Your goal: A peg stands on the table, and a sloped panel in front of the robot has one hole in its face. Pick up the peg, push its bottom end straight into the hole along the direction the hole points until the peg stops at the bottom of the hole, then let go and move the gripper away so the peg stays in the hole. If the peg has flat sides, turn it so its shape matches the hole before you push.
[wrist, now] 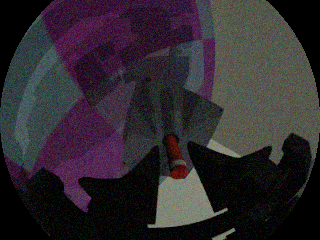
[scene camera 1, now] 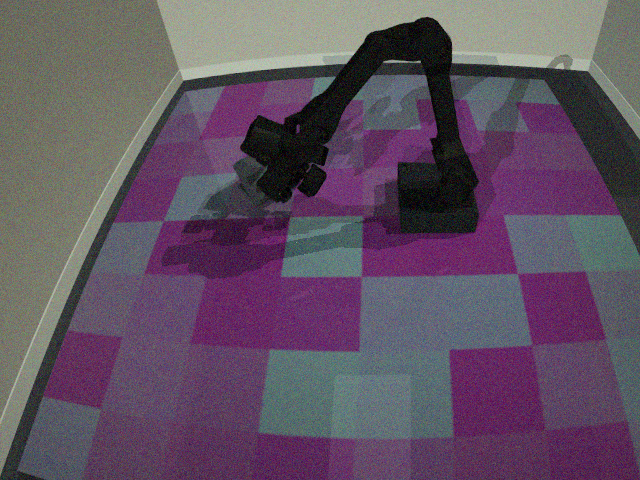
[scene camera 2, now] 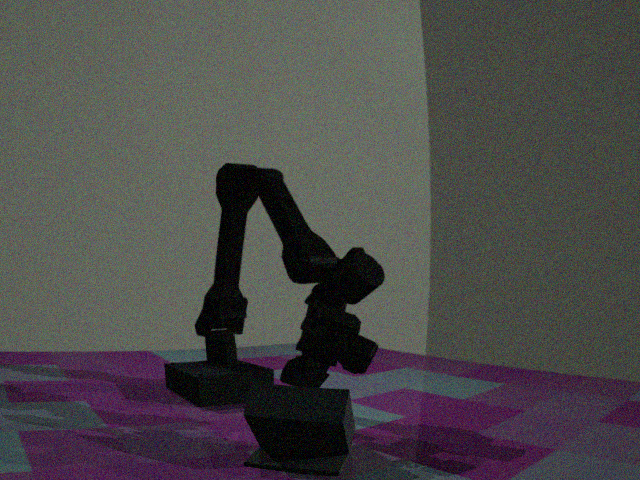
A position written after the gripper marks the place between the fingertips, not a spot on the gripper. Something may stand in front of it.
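Observation:
Gripper (scene camera 2: 307, 398), also (scene camera 1: 273, 167) and (wrist: 173, 147). Grey sloped panel (scene camera 2: 298, 418).

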